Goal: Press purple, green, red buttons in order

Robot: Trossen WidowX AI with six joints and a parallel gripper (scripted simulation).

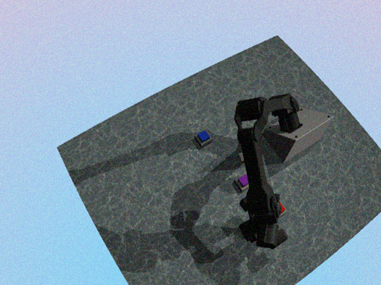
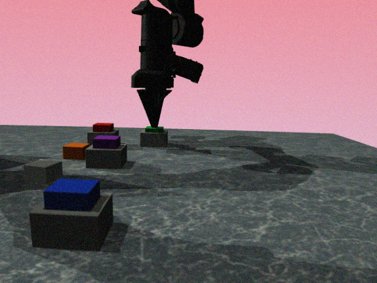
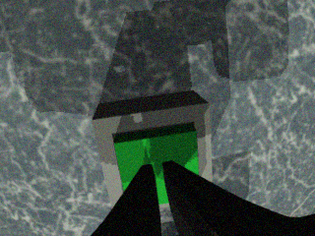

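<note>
My gripper tip is now 10 mm above the green button. Also, from my gripper tip: orange block (110 mm behind, 120 mm to the right, 20 mm below); then red button (90 mm behind, 10 mm to the right); then purple button (50 mm behind, 160 mm to the right).
</note>
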